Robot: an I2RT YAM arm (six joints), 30 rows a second.
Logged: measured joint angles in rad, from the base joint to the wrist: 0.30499 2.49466 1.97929 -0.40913 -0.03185 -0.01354; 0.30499 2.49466 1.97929 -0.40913 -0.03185 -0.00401; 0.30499 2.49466 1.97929 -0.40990 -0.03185 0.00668; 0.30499 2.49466 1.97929 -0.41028 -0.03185 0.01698; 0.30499 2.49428 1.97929 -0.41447 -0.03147 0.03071; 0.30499 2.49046 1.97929 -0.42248 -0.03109 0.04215; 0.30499 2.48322 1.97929 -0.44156 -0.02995 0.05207; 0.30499 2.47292 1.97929 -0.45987 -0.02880 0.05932; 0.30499 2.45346 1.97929 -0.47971 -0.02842 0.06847; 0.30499 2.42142 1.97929 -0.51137 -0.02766 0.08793; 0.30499 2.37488 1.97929 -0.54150 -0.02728 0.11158; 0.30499 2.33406 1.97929 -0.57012 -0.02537 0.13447; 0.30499 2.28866 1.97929 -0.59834 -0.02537 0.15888; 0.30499 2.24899 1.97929 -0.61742 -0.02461 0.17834
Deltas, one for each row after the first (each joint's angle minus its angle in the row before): 0.00000 0.00000 0.00000 0.00000 0.00000 0.00953; 0.00000 0.00000 0.00000 -0.00077 0.00000 0.01069; 0.00000 0.00000 0.00000 -0.00038 0.00000 0.01030; 0.00000 -0.00038 0.00000 -0.00419 0.00038 0.01373; 0.00000 -0.00382 0.00000 -0.00801 0.00038 0.01144; 0.00000 -0.00724 0.00000 -0.01908 0.00114 0.00992; 0.00000 -0.01030 0.00000 -0.01831 0.00115 0.00725; 0.00000 -0.01946 0.00000 -0.01984 0.00038 0.00915; 0.00000 -0.03204 0.00000 -0.03166 0.00076 0.01946; 0.00000 -0.04654 0.00000 -0.03013 0.00038 0.02365; 0.00000 -0.04082 0.00000 -0.02862 0.00191 0.02289; 0.00000 -0.04540 0.00000 -0.02822 0.00000 0.02441; 0.00000 -0.03967 0.00000 -0.01908 0.00076 0.01946
